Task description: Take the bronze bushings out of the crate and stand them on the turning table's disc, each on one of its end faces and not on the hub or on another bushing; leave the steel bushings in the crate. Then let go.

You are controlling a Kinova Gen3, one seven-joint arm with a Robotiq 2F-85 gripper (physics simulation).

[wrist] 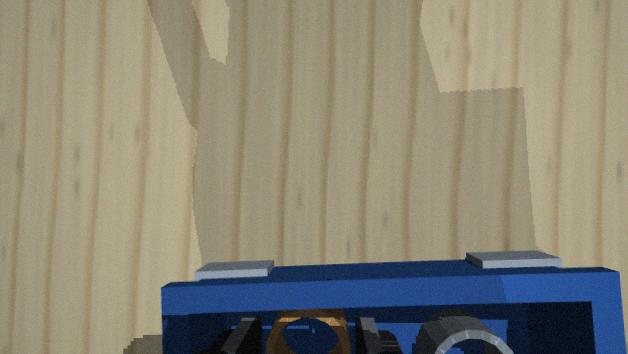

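In the wrist view a blue crate fills the bottom edge of the picture. A bronze bushing stands in it on an end face, with its bore facing me. My gripper is lowered into the crate, one dark finger on each side of the bronze bushing. The fingers are open, with a small gap to the bushing's wall on both sides. A steel bushing stands to the right of it in the crate, partly cut off by the picture's edge. The turning table is not in view.
Two flat grey pads lie on the crate's far rim. Beyond the crate is a pale wooden table top with the arm's shadow across it.
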